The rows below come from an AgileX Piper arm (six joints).
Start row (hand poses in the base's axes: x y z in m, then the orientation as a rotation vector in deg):
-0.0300, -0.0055, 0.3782, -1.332, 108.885, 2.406
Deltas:
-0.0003, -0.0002, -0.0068, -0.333, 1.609, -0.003
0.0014, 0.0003, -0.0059, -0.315, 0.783, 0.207
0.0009, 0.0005, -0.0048, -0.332, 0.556, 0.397
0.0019, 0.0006, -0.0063, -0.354, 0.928, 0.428
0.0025, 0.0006, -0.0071, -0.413, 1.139, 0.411
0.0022, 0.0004, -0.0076, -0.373, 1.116, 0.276
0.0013, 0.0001, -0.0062, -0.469, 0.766, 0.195
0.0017, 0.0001, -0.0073, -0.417, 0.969, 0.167
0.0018, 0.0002, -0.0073, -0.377, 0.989, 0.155
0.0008, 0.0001, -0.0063, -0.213, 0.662, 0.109
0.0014, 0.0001, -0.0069, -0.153, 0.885, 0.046
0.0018, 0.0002, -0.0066, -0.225, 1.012, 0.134
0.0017, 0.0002, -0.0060, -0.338, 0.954, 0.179
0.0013, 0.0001, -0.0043, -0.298, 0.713, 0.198
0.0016, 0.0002, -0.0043, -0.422, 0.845, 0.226
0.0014, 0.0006, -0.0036, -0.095, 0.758, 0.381
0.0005, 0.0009, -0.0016, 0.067, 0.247, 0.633
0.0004, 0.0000, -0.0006, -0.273, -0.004, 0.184
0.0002, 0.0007, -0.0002, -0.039, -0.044, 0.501
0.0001, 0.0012, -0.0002, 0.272, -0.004, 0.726
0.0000, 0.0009, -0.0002, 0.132, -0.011, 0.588
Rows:
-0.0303, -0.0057, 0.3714, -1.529, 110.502, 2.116
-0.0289, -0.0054, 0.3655, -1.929, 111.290, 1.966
-0.0280, -0.0049, 0.3607, -2.530, 111.848, 1.920
-0.0261, -0.0043, 0.3544, -3.175, 112.776, 1.883
-0.0236, -0.0037, 0.3473, -3.844, 113.915, 1.783
-0.0214, -0.0033, 0.3397, -4.357, 115.032, 1.634
-0.0201, -0.0032, 0.3335, -4.853, 115.803, 1.320
-0.0184, -0.0031, 0.3262, -5.291, 116.776, 1.049
-0.0166, -0.0029, 0.3189, -5.694, 117.767, 0.810
-0.0158, -0.0028, 0.3126, -5.946, 118.429, 0.693
-0.0144, -0.0027, 0.3057, -6.100, 119.315, 0.611
-0.0126, -0.0025, 0.2991, -6.392, 120.325, 0.514
-0.0109, -0.0023, 0.2931, -6.801, 121.276, 0.321
-0.0096, -0.0022, 0.2888, -7.203, 121.984, 0.166
-0.0080, -0.0020, 0.2845, -7.713, 122.824, -0.097
-0.0066, -0.0014, 0.2809, -8.198, 123.557, 0.074
-0.0061, -0.0005, 0.2793, -8.849, 123.755, 0.529
-0.0057, -0.0005, 0.2787, -9.205, 123.746, 0.340
-0.0055, 0.0002, 0.2785, -9.767, 123.663, 0.582
-0.0054, 0.0014, 0.2783, -10.393, 123.586, 1.293
-0.0054, 0.0023, 0.2781, -10.951, 123.517, 1.772

